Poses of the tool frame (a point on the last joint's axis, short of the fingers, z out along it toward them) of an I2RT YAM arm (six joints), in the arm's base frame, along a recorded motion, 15 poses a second.
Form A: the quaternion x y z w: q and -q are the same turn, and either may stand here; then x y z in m.
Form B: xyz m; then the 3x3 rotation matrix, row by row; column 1 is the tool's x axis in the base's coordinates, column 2 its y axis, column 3 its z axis. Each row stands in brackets. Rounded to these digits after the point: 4 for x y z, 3 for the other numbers.
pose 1, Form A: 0.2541, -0.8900, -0.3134, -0.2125, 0.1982, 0.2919, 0.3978
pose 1, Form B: [0.1982, 0.2919, 0.3978], [[-0.781, -0.585, 0.219], [-0.319, 0.674, 0.666], [-0.537, 0.450, -0.713]]
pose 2, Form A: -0.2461, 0.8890, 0.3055, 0.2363, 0.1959, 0.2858, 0.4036
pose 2, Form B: [0.1959, 0.2858, 0.4036], [[-0.767, -0.582, 0.270], [-0.293, 0.692, 0.659], [-0.570, 0.427, -0.702]]
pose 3, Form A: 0.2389, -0.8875, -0.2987, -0.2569, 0.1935, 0.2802, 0.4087
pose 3, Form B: [0.1935, 0.2802, 0.4087], [[-0.754, -0.578, 0.313], [-0.271, 0.707, 0.653], [-0.599, 0.407, -0.690]]
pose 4, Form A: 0.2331, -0.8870, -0.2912, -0.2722, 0.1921, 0.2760, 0.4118
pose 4, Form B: [0.1921, 0.2760, 0.4118], [[-0.743, -0.572, 0.347], [-0.255, 0.722, 0.643], [-0.619, 0.390, -0.682]]
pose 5, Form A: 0.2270, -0.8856, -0.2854, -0.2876, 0.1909, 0.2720, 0.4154
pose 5, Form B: [0.1909, 0.2720, 0.4154], [[-0.732, -0.566, 0.380], [-0.238, 0.734, 0.636], [-0.639, 0.375, -0.672]]
